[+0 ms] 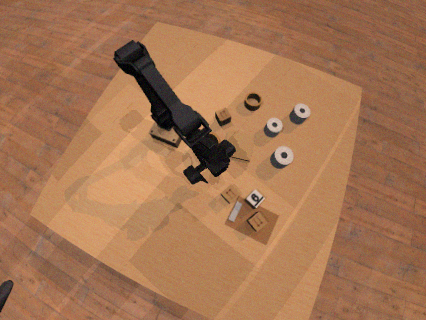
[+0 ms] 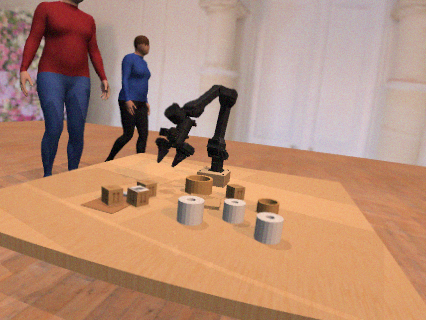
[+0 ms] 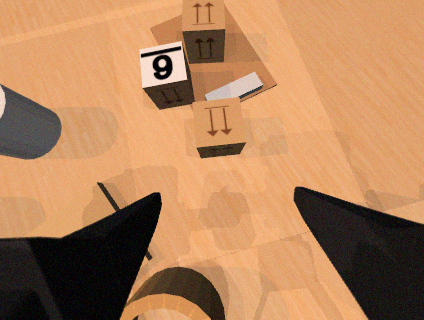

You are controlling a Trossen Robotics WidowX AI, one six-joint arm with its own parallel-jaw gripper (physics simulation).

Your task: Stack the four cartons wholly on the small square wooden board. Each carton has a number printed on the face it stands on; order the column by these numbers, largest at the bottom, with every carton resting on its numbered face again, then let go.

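Places are measured from the arm's base along level axes (x left, y back, z up), in centimetres.
Pixels of known places: gripper, fingertip midpoint: (image 2: 164,164) (image 3: 227,195); arm's base, origin of the base link: (image 1: 166,122) (image 2: 216,170).
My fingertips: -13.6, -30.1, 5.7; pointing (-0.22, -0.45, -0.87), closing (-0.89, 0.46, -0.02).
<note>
Ahead of a thing's pixels: the offset from my fingertips to its top centre, as dx, dy, dz. "*": to the spot under its first point.
The small square wooden board {-9.4, -19.7, -10.2} (image 1: 270,235) (image 2: 95,204) (image 3: 250,55) carries an upright carton {-9.4, -21.0, -5.7} (image 1: 258,221) (image 2: 111,195) (image 3: 204,30). A second carton {-1.6, -17.0, -5.6} (image 1: 255,198) (image 2: 138,196) (image 3: 164,70) is at the board's edge, its white numbered face up, reading 6 with the bar beneath. A third carton {-3.6, -7.2, -6.0} (image 1: 229,194) (image 2: 148,186) (image 3: 219,125) rests on the table near the board, arrows on its top. A fourth carton {+27.5, +9.0, -6.0} (image 1: 223,116) (image 2: 235,191) stands nearer the arm's base. My gripper (image 1: 216,167) (image 2: 167,162) (image 3: 227,195) is wide open and empty, above the table, short of the third carton. Downward faces are hidden.
A flat pale block {* -9.3, -12.1, -10.2} (image 1: 235,212) (image 3: 235,87) lies on the board. White rolls {+19.3, -21.6, -4.5} (image 1: 283,156) (image 2: 190,210) (image 3: 27,125) stand to one side. A large wooden ring {+11.8, +9.5, -5.4} (image 2: 199,185) is below the arm; a smaller ring {+41.6, -0.8, -7.2} (image 1: 253,101) (image 2: 268,206) stands farther off. A thin dark stick {* +12.3, -5.7, -10.3} (image 1: 240,159) shows near the gripper.
</note>
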